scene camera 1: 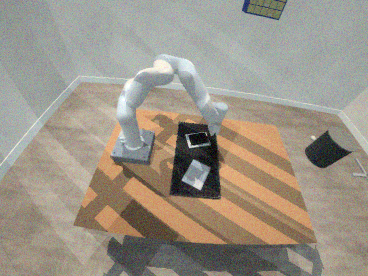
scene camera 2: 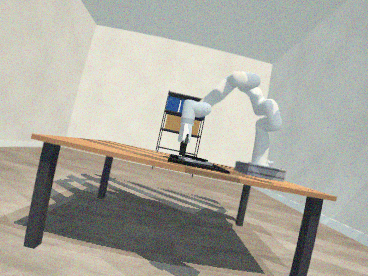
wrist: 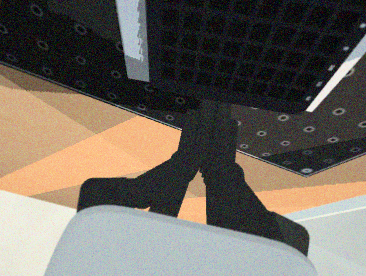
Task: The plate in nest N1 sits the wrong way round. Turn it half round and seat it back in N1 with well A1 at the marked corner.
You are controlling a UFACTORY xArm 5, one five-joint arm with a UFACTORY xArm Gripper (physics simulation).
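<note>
The black plate [scene camera 1: 201, 139] [wrist: 225, 55] with a grid of wells lies flat in a light-framed nest [scene camera 1: 190, 145] [wrist: 136, 67], at the end of the board nearer the back wall. Small white marks run along its right edge in the wrist view; well A1 and the marked corner cannot be made out. My gripper [scene camera 1: 214, 133] [scene camera 2: 183, 150] [wrist: 211, 107] is shut and empty, pointing down low over the board. Its fingertips are close beside the plate's near edge in the wrist view; whether they touch it is unclear.
The black perforated board [scene camera 1: 180, 187] [wrist: 280, 132] lies on the wooden table [scene camera 1: 255, 200] [scene camera 2: 110, 152]. A light grey flat piece [scene camera 1: 196, 175] rests on the board's other half. The arm's base [scene camera 1: 132, 154] [scene camera 2: 260, 171] stands beside the board. A shelf rack stands behind the table.
</note>
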